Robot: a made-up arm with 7 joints.
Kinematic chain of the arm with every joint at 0, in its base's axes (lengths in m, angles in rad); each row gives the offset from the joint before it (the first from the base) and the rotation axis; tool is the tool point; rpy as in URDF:
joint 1: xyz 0 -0.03 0.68 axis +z
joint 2: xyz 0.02 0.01 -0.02 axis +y
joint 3: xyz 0 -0.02 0.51 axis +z
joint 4: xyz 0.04 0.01 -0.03 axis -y
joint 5: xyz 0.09 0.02 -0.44 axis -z
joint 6: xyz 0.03 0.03 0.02 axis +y
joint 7: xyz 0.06 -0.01 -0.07 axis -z
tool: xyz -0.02 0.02 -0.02 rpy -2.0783 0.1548 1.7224
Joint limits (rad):
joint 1: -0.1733..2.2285
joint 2: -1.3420..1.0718
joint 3: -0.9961..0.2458
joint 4: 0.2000..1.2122
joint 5: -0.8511..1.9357
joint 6: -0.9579..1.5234
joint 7: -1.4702..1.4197
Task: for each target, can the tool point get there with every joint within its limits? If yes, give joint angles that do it. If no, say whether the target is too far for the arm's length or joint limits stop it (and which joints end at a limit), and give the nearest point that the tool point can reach.
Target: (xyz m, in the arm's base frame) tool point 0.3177 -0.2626 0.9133
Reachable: yes | joints 0.4070 -0.3928 -0.7356 0.5335 1.2161 -0.7385 -0.2228
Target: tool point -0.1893 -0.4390 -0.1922
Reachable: no: joint limits stop it (at a limit: joint 1, joint 2, joint 7) | nearest point 0.1645 -0.2723 0.3939 | short by 0.705 m
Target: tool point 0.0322 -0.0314 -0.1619
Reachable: no: joint limits stop it (at a limit: joint 2, joint 7) | nearest point 0.2430 -0.0406 0.3384 | short by 0.543 m
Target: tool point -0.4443 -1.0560 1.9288
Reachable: no: too far | nearest point -0.1943 -0.4791 1.2652 | short by 0.914 m
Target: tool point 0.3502 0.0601 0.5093
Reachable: yes | joints 0.8845 0.7670 -0.7630 0.4458 1.4124 0.9750 -0.4728
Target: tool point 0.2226 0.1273 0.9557
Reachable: yes | joints 0.7147 -0.7301 -0.1014 0.3869 0.9060 0.4022 0.7088
